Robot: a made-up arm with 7 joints. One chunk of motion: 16 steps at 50 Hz.
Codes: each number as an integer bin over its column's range. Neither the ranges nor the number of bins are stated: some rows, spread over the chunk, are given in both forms.
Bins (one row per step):
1: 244 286 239 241 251 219 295
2: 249 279 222 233 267 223 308
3: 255 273 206 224 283 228 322
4: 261 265 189 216 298 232 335
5: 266 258 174 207 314 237 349
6: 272 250 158 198 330 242 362
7: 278 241 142 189 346 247 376
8: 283 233 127 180 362 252 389
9: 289 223 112 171 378 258 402
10: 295 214 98 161 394 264 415
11: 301 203 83 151 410 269 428
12: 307 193 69 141 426 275 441
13: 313 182 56 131 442 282 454
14: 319 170 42 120 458 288 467
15: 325 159 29 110 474 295 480
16: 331 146 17 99 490 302 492
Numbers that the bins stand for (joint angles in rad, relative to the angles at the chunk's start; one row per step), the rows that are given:
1: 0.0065 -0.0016 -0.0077 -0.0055 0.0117 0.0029 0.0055
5: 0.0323 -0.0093 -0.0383 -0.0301 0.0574 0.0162 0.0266
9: 0.0593 -0.0189 -0.0674 -0.0562 0.1037 0.0319 0.0473
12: 0.0805 -0.0271 -0.0876 -0.0779 0.1385 0.0445 0.0626
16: 0.1086 -0.0400 -0.1120 -0.1083 0.1848 0.0646 0.0826
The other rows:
2: 0.0124 -0.0036 -0.0157 -0.0113 0.0233 0.0058 0.0105
3: 0.0194 -0.0052 -0.0232 -0.0178 0.0349 0.0095 0.0160
4: 0.0265 -0.0074 -0.0312 -0.0236 0.0458 0.0125 0.0211
6: 0.0394 -0.0115 -0.0458 -0.0366 0.0689 0.0200 0.0317
7: 0.0464 -0.0140 -0.0533 -0.0432 0.0805 0.0237 0.0372
8: 0.0523 -0.0162 -0.0604 -0.0497 0.0921 0.0274 0.0423
10: 0.0664 -0.0214 -0.0740 -0.0634 0.1153 0.0363 0.0524
11: 0.0734 -0.0244 -0.0810 -0.0707 0.1269 0.0400 0.0575
13: 0.0875 -0.0301 -0.0937 -0.0851 0.1500 0.0497 0.0677
14: 0.0946 -0.0334 -0.1003 -0.0931 0.1616 0.0542 0.0728
15: 0.1016 -0.0364 -0.1064 -0.1004 0.1732 0.0594 0.0779

